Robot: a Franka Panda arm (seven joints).
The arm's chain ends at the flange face. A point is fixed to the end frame.
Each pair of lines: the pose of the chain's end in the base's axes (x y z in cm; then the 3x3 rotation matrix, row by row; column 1 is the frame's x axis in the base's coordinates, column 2 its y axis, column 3 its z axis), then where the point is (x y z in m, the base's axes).
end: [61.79, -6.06, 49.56], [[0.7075, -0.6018, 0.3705], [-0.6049, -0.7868, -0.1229], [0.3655, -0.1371, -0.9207]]
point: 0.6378 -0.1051 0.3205
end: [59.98, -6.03, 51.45], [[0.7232, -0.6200, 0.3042], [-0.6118, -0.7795, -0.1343], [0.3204, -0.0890, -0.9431]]
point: 0.6070 -0.1062 0.3388
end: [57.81, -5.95, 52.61], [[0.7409, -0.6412, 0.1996], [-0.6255, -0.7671, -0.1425], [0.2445, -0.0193, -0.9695]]
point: 0.5657 -0.1060 0.3509
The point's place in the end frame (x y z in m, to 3 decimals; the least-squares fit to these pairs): -0.023 0.047 0.174
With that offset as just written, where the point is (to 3 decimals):
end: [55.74, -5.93, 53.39], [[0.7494, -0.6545, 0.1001], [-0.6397, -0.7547, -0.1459], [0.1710, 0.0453, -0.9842]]
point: 0.527 -0.105 0.361
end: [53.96, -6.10, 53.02], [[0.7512, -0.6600, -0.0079], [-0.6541, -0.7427, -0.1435], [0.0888, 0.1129, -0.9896]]
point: 0.490 -0.106 0.361
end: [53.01, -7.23, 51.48], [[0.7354, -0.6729, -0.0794], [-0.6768, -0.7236, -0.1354], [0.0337, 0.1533, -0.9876]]
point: 0.468 -0.114 0.349
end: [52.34, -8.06, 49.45], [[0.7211, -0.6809, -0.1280], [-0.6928, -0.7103, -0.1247], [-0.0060, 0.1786, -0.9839]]
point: 0.453 -0.120 0.332
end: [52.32, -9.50, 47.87], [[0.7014, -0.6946, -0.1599], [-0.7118, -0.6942, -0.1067], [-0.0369, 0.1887, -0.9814]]
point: 0.447 -0.130 0.318
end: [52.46, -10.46, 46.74], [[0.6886, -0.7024, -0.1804], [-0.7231, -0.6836, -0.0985], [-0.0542, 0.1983, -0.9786]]
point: 0.444 -0.137 0.308
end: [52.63, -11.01, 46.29], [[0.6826, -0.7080, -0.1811], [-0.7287, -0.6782, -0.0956], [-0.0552, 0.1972, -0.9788]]
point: 0.446 -0.142 0.303
